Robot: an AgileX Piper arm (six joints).
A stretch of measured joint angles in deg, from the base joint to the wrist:
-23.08, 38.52, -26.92, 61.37, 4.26, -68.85
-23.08, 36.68, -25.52, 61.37, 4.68, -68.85
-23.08, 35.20, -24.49, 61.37, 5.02, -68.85
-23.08, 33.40, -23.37, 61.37, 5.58, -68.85
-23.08, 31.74, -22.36, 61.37, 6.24, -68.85
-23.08, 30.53, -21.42, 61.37, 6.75, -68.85
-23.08, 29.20, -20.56, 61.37, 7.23, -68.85
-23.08, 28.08, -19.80, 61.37, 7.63, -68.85
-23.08, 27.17, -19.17, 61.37, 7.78, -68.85
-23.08, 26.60, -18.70, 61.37, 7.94, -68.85
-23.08, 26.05, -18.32, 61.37, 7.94, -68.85
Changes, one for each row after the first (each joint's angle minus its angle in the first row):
0.00, -1.84, 1.40, 0.00, 0.42, 0.00
0.00, -3.32, 2.43, 0.00, 0.76, 0.00
0.00, -5.12, 3.55, 0.00, 1.32, 0.00
0.00, -6.78, 4.56, 0.00, 1.98, 0.00
0.00, -7.99, 5.50, 0.00, 2.49, 0.00
0.00, -9.32, 6.36, 0.00, 2.97, 0.00
0.00, -10.44, 7.12, 0.00, 3.37, 0.00
0.00, -11.35, 7.75, 0.00, 3.52, 0.00
0.00, -11.92, 8.22, 0.00, 3.68, 0.00
0.00, -12.47, 8.60, 0.00, 3.68, 0.00

